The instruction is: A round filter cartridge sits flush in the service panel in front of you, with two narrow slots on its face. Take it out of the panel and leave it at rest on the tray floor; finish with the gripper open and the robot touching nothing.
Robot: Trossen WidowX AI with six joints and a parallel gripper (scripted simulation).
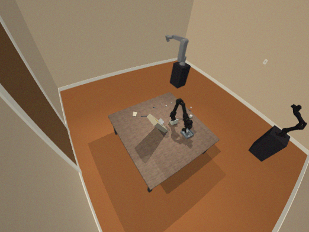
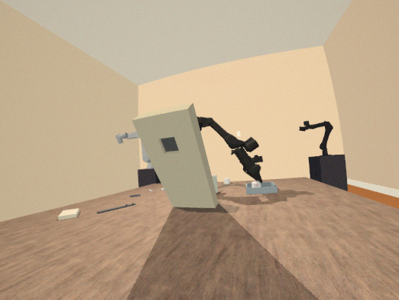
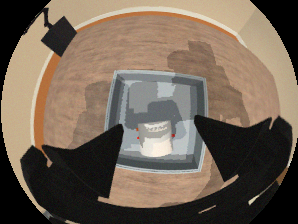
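Now: the round filter cartridge 20 mm to the right of my gripper tip and 20 mm below it. The rest, counted from my gripper tip: cream block (760 mm to the right, 460 mm ahead, 40 mm below); grey tray (40 mm below); cream service panel (360 mm ahead, 300 mm to the right, 140 mm above).
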